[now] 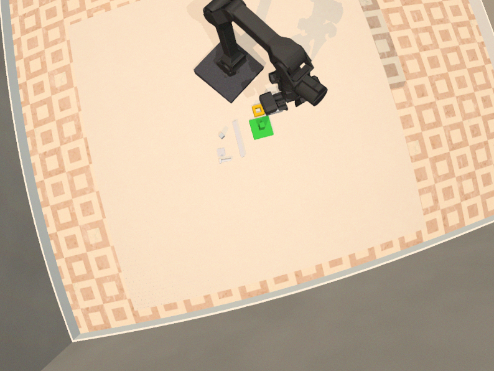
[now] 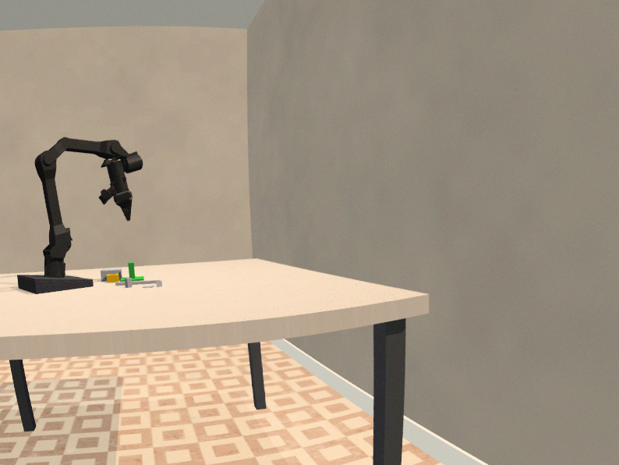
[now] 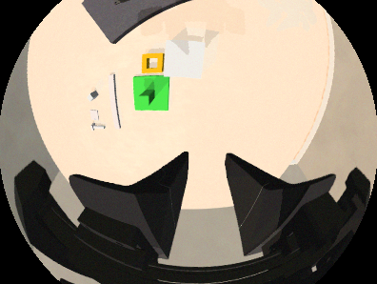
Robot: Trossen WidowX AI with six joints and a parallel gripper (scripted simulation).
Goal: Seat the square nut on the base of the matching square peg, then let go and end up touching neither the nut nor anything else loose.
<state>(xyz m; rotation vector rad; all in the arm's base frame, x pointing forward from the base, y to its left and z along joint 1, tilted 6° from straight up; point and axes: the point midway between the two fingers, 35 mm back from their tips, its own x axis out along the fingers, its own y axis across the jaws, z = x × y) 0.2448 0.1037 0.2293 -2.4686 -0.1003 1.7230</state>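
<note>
My gripper is now 21 cm above the grey block, 7 cm past it and 1 cm to the left of it. The rest, counted from my hand: long strip 23 cm below, 19 cm to the right, 1 cm ahead.
</note>
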